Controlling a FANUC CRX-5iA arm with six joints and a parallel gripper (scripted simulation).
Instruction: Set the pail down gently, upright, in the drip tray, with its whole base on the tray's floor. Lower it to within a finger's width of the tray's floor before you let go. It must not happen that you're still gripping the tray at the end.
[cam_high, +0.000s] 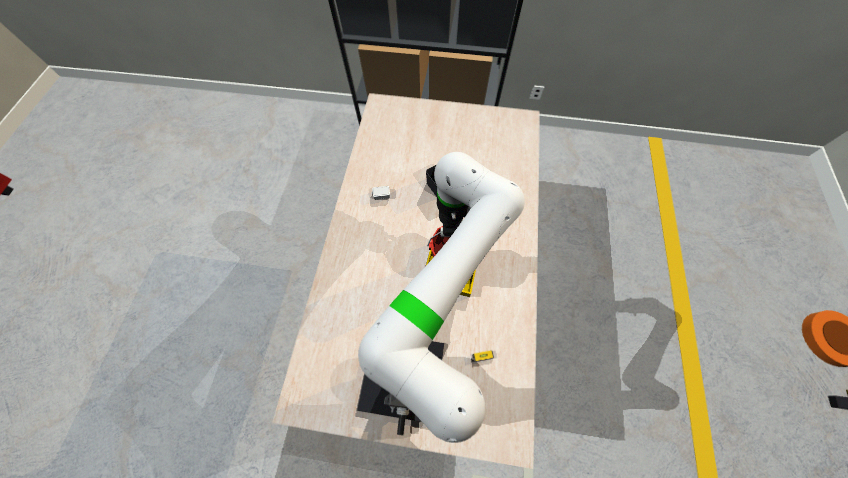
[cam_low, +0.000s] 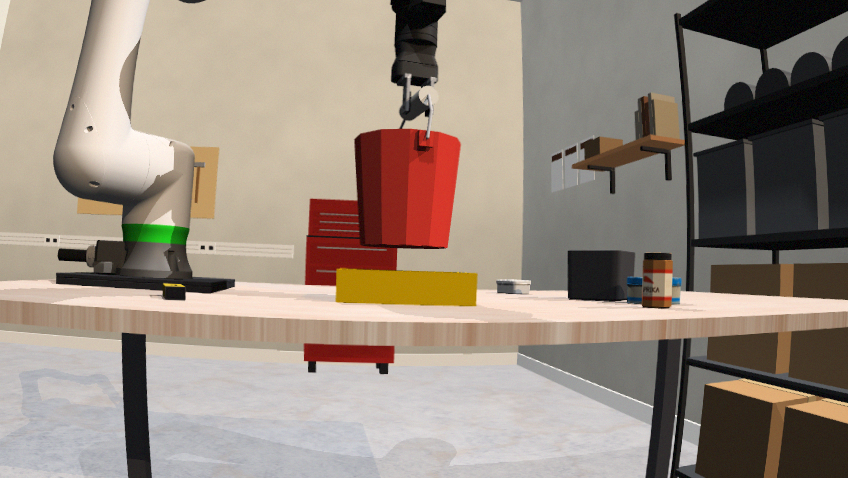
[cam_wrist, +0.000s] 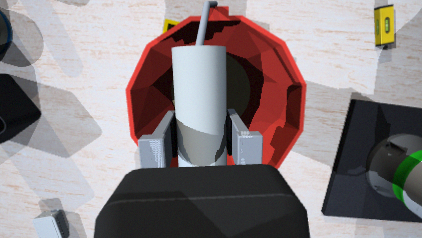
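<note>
Right now the red pail is 1 cm behind my hand and 9 cm below it. The rest, counted from my hand: small grey block (32 cm ahead, 34 cm to the left, 30 cm below); spice jar (34 cm ahead, 18 cm to the right, 28 cm below); yellow drip tray (1 cm behind, 31 cm below).
</note>
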